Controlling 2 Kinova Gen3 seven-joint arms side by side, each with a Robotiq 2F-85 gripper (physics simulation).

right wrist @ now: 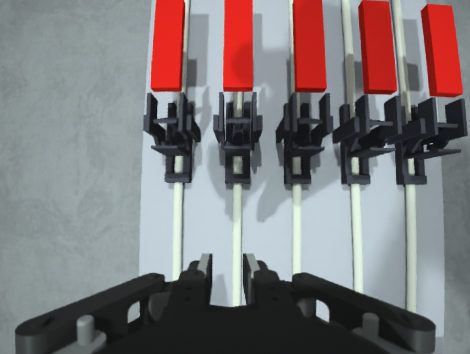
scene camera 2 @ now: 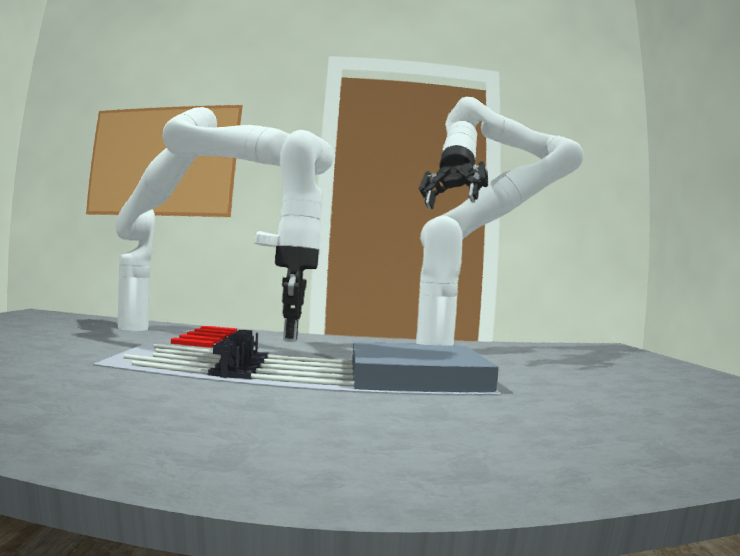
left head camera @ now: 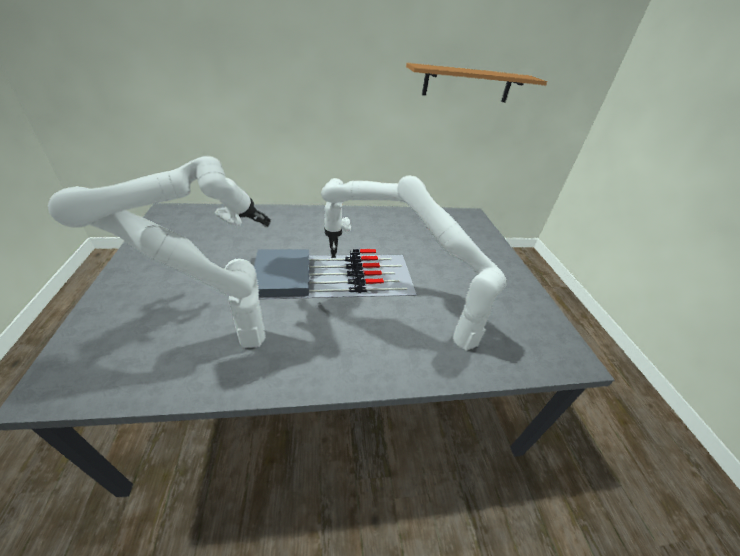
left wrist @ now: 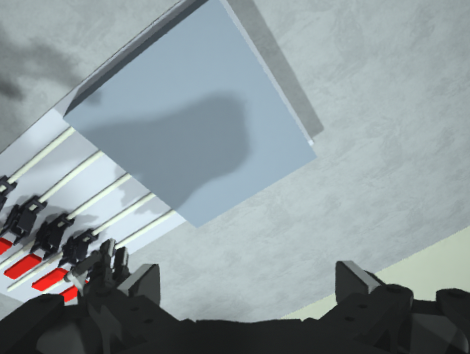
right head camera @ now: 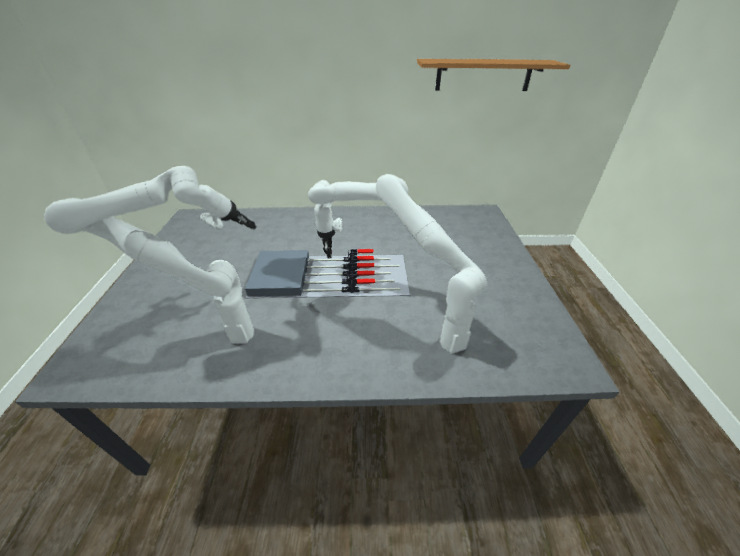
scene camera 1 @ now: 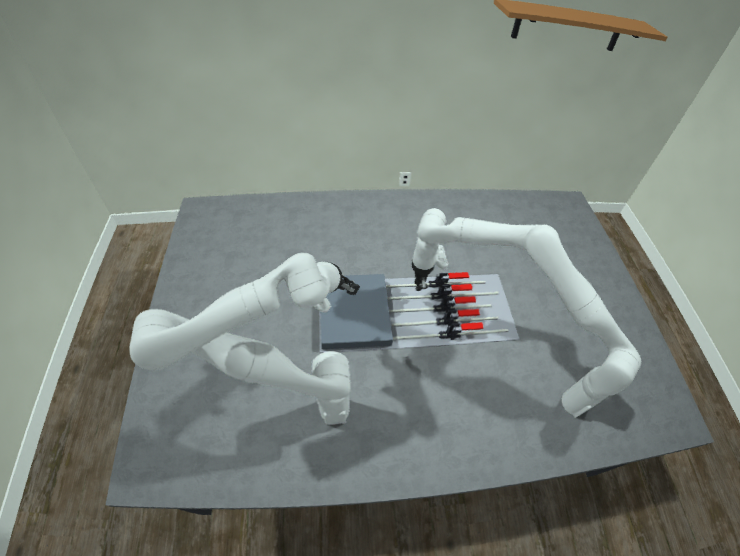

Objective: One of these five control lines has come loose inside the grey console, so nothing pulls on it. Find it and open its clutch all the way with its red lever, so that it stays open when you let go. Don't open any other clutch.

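Where they show: left gripper, fingertip midpoint: (scene camera 2: pixel 450 203) (left head camera: pixel 257 219) (left wrist: pixel 247 282) (right head camera: pixel 245 222); right gripper, fingertip midpoint: (right wrist: pixel 227 267) (scene camera 2: pixel 290 341) (left head camera: pixel 333 255) (left wrist: pixel 115 245) (right head camera: pixel 329 256) (scene camera 1: pixel 417 286); left arm's base, origin of the base link: (left head camera: pixel 252 337) (right head camera: pixel 241 334) (scene camera 1: pixel 334 409); right arm's base, origin of the base link: (scene camera 2: pixel 133 328) (left head camera: pixel 464 339) (right head camera: pixel 452 342) (scene camera 1: pixel 574 402).
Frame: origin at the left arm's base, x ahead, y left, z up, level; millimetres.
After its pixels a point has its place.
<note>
The grey console (left head camera: pixel 282 285) {x 225, y -107, z 47 mm} (scene camera 1: pixel 355 319) {x 292, y -97, z 47 mm} (scene camera 2: pixel 424 377) {x 481, y -112, z 27 mm} (left wrist: pixel 175 75) {x 251, y -68, z 47 mm} lies flat. Five pale lines run from it through black clutches; their red levers all lie flat, pointing away from the console. The right gripper (left head camera: pixel 333 255) {x 395, y -332, z 65 mm} (scene camera 1: pixel 421 288) {x 395, y -332, z 65 mm} (scene camera 2: pixel 290 338) {x 395, y -332, z 65 mm} (right wrist: pixel 228 270) {x 395, y -332, z 65 mm} is open by a narrow gap, pointing down. In the right wrist view it is over the second line from the left (right wrist: pixel 237 220) {x 387, y -358, z 11 mm}, whose clutch (right wrist: pixel 237 132) {x 384, y -437, z 18 mm} and red lever (right wrist: pixel 238 55) {x 382, y -486, z 59 mm} are ahead of it. No line is gripped. The left gripper (scene camera 1: pixel 354 289) (scene camera 2: pixel 452 200) {x 263, y -39, z 335 mm} (left wrist: pixel 247 280) {x 263, y -39, z 335 mm} is wide open and empty, high above the console. Inside the console is hidden.
The clutches stand close together on a thin light plate (scene camera 1: pixel 505 325) {x 232, y -642, z 3 mm} (right wrist: pixel 210 225) on the grey table (scene camera 1: pixel 251 239) {x 743, y 290, z 0 mm}. In the right wrist view, the neighbouring lines (right wrist: pixel 178 225) {x 441, y -355, z 11 mm} (right wrist: pixel 297 225) {x 333, y -351, z 11 mm} run close to either side of the right fingers. A wall shelf (left head camera: pixel 472 74) hangs behind.
</note>
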